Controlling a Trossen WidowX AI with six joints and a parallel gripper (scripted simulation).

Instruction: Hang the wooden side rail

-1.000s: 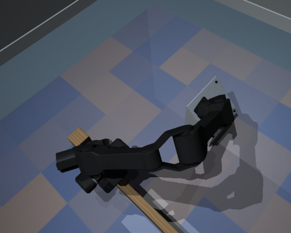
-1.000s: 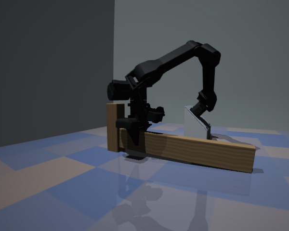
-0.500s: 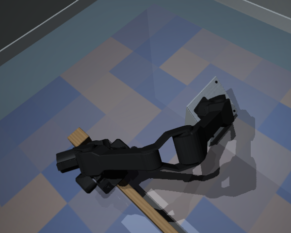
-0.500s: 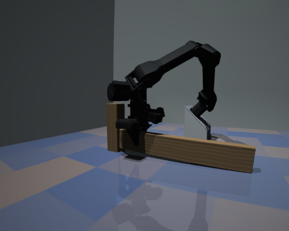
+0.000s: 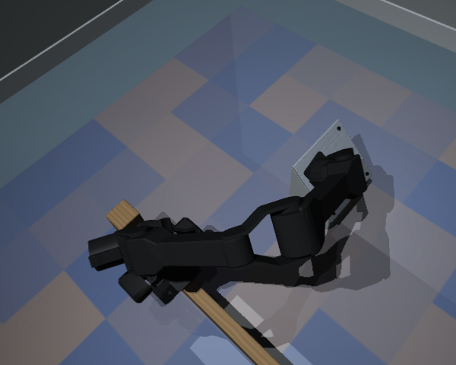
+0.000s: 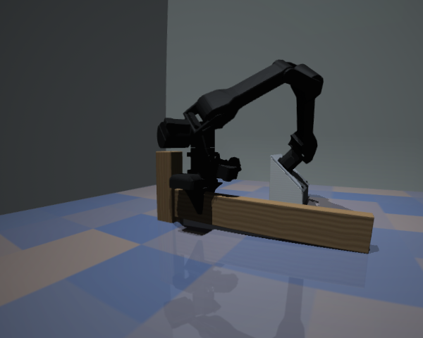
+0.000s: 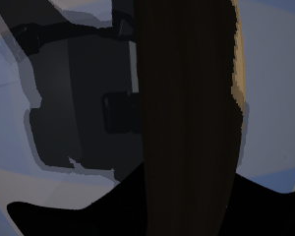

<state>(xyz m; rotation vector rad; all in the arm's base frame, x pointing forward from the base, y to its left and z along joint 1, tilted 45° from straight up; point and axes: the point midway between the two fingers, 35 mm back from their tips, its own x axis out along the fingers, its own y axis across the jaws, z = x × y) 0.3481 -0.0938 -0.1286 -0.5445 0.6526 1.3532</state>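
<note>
Right now the wooden headboard post is 1 cm behind my gripper tip, 10 cm to the right of it and 5 cm above it.
</note>
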